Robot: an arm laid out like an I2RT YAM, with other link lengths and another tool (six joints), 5 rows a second.
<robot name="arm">
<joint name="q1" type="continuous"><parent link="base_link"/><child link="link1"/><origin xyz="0 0 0.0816" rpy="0 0 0"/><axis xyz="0 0 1"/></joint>
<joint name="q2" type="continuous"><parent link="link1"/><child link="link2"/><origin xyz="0.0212 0.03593 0.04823" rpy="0 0 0"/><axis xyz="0 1 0"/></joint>
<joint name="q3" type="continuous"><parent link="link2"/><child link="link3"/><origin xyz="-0.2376 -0.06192 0" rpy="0 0 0"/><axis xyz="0 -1 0"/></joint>
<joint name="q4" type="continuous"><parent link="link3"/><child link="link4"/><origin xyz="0.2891 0.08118 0.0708" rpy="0 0 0"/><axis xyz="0 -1 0"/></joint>
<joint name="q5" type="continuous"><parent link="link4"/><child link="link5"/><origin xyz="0.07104 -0.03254 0.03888" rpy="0 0 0"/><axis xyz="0 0 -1"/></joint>
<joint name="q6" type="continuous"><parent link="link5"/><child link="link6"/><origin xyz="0.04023 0 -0.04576" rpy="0 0 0"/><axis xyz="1 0 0"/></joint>
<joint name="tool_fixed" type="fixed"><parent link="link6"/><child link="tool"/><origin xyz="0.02 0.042 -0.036" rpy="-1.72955 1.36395 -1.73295"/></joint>
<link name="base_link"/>
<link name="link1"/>
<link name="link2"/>
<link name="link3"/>
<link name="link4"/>
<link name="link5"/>
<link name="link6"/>
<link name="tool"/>
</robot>
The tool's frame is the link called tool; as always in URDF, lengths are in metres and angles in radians. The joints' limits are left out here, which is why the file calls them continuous.
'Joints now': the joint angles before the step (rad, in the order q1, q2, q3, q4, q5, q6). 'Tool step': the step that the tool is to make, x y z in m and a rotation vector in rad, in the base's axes. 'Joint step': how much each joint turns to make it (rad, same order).
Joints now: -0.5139 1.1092 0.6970 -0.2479 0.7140 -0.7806
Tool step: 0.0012 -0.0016 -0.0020 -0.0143 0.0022 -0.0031
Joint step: 0.0008 0.0080 -0.0057 0.0262 0.0113 -0.0112
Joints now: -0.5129 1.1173 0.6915 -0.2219 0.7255 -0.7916
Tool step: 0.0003 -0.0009 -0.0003 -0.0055 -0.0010 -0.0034
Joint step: -0.0012 0.0022 -0.0012 0.0088 0.0044 -0.0028
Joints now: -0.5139 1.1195 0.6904 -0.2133 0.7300 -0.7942
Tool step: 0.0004 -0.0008 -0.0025 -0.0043 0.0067 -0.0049
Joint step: 0.0001 0.0092 -0.0032 0.0111 0.0082 -0.0035
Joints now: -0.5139 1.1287 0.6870 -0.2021 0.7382 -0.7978
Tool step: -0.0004 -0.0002 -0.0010 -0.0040 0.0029 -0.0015
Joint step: 0.0000 0.0000 -0.0044 0.0067 0.0041 -0.0041
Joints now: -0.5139 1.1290 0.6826 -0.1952 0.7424 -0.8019
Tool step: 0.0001 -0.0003 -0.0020 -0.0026 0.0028 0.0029
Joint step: 0.0001 0.0029 -0.0060 0.0119 0.0000 -0.0062
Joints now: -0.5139 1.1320 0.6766 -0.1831 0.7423 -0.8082
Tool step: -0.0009 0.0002 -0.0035 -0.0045 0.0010 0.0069
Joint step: 0.0001 -0.0037 -0.0166 0.0212 -0.0029 -0.0103
